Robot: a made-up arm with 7 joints.
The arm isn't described. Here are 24 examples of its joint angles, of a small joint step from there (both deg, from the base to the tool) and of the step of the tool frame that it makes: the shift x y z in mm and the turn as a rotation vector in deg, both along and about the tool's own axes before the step.
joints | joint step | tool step
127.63 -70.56 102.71 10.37 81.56 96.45 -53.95 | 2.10 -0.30 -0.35 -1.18 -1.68 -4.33 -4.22 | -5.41 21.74 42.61 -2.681 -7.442 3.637
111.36 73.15 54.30 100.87 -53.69 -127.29 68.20 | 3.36 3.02 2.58 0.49 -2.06 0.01 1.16 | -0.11 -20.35 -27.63 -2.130 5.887 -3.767
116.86 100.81 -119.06 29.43 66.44 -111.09 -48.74 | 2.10 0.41 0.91 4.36 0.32 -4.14 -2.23 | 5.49 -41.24 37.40 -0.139 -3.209 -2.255
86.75 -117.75 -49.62 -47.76 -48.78 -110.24 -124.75 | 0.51 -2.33 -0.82 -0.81 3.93 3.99 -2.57 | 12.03 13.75 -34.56 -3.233 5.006 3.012
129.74 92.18 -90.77 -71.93 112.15 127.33 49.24 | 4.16 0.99 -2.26 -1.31 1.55 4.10 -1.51 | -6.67 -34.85 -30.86 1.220 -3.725 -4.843
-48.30 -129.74 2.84 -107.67 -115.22 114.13 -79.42 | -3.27 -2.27 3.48 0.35 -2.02 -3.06 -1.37 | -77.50 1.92 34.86 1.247 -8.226 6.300
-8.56 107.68 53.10 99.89 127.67 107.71 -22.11 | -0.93 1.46 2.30 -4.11 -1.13 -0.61 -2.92 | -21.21 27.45 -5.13 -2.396 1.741 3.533
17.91 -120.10 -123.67 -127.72 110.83 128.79 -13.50 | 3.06 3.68 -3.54 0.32 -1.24 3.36 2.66 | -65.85 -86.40 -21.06 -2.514 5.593 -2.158
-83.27 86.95 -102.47 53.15 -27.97 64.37 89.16 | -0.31 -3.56 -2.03 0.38 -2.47 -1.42 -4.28 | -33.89 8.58 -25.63 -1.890 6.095 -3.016
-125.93 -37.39 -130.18 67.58 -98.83 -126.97 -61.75 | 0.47 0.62 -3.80 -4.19 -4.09 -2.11 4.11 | 27.20 25.82 47.11 4.478 -9.823 -1.416
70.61 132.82 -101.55 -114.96 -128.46 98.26 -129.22 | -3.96 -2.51 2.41 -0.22 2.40 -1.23 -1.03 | 7.05 -5.31 -40.39 0.902 3.319 2.504
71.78 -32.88 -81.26 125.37 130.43 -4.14 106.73 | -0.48 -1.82 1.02 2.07 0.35 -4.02 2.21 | -17.81 8.78 -9.63 1.247 2.483 -4.951
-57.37 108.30 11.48 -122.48 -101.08 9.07 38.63 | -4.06 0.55 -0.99 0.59 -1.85 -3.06 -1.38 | 11.96 -32.33 16.89 -5.459 -0.022 2.658
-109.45 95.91 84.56 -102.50 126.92 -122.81 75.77 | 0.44 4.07 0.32 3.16 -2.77 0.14 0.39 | -14.07 76.88 -60.60 7.549 2.558 -0.572
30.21 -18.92 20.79 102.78 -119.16 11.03 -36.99 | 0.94 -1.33 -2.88 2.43 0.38 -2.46 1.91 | 23.75 -36.43 17.76 3.557 -2.766 -2.255
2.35 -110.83 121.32 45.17 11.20 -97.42 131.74 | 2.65 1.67 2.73 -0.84 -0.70 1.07 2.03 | -18.20 19.45 5.91 2.033 0.249 1.209
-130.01 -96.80 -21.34 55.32 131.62 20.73 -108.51 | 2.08 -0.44 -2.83 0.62 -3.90 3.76 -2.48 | 10.17 -5.28 -11.77 -4.982 -1.135 -4.201
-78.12 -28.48 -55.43 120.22 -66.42 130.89 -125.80 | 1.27 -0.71 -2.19 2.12 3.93 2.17 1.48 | -18.24 3.61 -10.27 0.278 3.453 7.429
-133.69 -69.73 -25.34 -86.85 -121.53 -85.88 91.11 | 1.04 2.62 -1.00 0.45 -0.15 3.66 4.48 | -13.43 -1.76 11.53 5.704 -6.009 -1.406
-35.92 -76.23 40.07 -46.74 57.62 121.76 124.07 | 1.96 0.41 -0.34 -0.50 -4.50 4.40 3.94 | -0.24 -5.46 6.39 3.833 0.341 -2.287
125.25 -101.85 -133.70 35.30 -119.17 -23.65 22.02 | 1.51 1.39 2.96 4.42 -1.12 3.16 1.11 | 17.09 -35.48 38.76 -1.702 -3.559 -2.757
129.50 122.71 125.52 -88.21 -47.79 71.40 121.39 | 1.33 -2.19 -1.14 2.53 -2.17 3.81 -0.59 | 10.33 19.81 4.42 0.486 -3.158 1.468
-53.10 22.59 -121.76 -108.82 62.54 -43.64 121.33 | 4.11 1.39 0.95 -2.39 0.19 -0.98 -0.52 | 0.79 -32.80 114.24 -6.811 -1.283 -0.804
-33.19 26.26 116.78 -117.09 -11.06 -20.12 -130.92 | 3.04 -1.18 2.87 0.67 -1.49 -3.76 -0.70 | -96.93 0.95 56.01 -0.468 -8.811 -3.288
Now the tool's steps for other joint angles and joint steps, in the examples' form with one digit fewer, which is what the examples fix.
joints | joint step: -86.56 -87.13 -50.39 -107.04 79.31 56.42 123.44 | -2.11 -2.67 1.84 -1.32 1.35 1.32 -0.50
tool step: 19.7 16.9 40.8 -3.19 1.23 1.47
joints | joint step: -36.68 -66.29 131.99 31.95 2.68 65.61 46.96 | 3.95 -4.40 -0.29 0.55 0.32 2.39 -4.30
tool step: 9.8 19.9 10.7 -6.09 -1.17 3.47
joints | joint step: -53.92 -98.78 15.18 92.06 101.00 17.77 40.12 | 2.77 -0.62 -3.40 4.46 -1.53 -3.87 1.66
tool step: -25.0 -9.5 3.3 -5.51 3.52 2.81
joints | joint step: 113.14 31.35 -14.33 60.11 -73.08 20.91 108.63 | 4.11 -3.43 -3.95 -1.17 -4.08 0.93 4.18
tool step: 21.0 40.7 -17.4 8.35 2.34 0.12
